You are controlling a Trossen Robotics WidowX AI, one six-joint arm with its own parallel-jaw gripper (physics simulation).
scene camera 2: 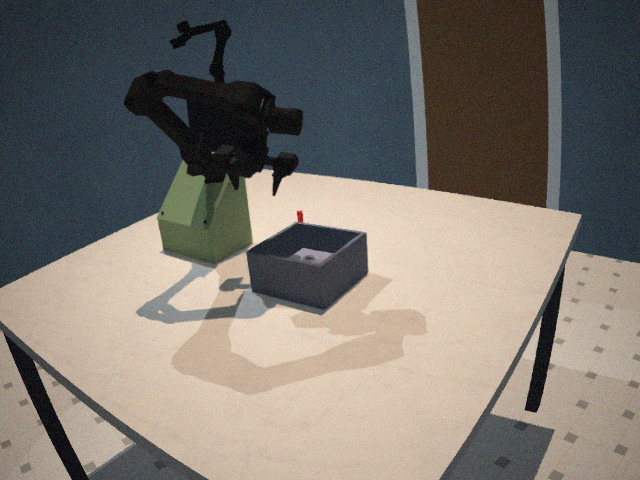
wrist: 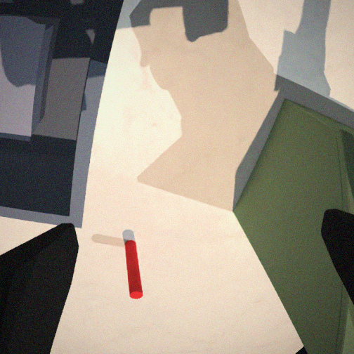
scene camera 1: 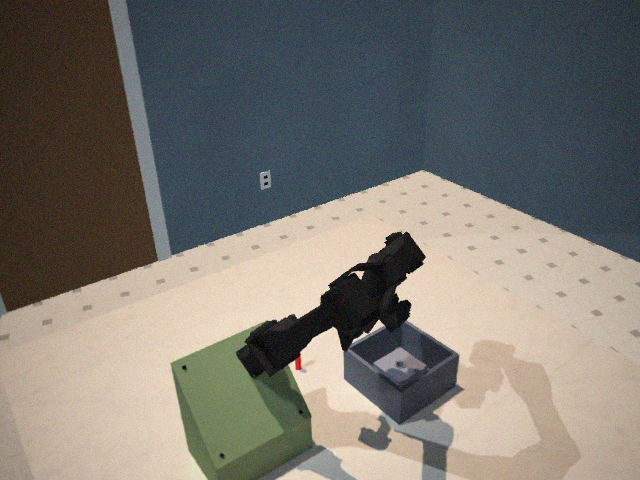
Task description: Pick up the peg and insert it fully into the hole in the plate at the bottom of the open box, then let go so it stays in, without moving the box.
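Frame: origin at the arm's base, x ahead, y left, z up, level; millimetres.
Seen in the pictures: gripper, between the fingertips: (scene camera 2: 255,192) (scene camera 1: 355,341); arm's base, origin of its link: (scene camera 2: 216,172) (scene camera 1: 256,356).
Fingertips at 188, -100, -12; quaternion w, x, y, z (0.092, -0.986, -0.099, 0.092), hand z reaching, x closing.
Note:
Offsets run from my fingertips to a thing's top centre, as dx, dy, dz.
The red peg @(-4, +193, -115) (scene camera 1: 298,362) (scene camera 2: 299,216) (wrist: 133,270) stands upright on the table, between the green block and the box. The dark grey open box @(+134, -18, -98) (scene camera 1: 372,384) (scene camera 2: 286,281) (wrist: 81,175) stands beside it. The pale plate @(+134, -18, -135) (scene camera 1: 388,360) (scene camera 2: 324,254) (wrist: 17,110) lies at the box's bottom; its round hole shows in both scene views. My gripper (scene camera 1: 371,336) (scene camera 2: 255,190) (wrist: 203,231) is open and empty, high above the table. In the wrist view the peg shows between the fingers, lower down and nearer the left finger.
A green block with sloped faces (scene camera 1: 222,408) (scene camera 2: 227,240) (wrist: 280,200) stands near the peg, on the side away from the box, and shows under the right finger in the wrist view. A thin black jointed stand (scene camera 2: 219,51) rises behind the arm. Arm shadows fall across the table.

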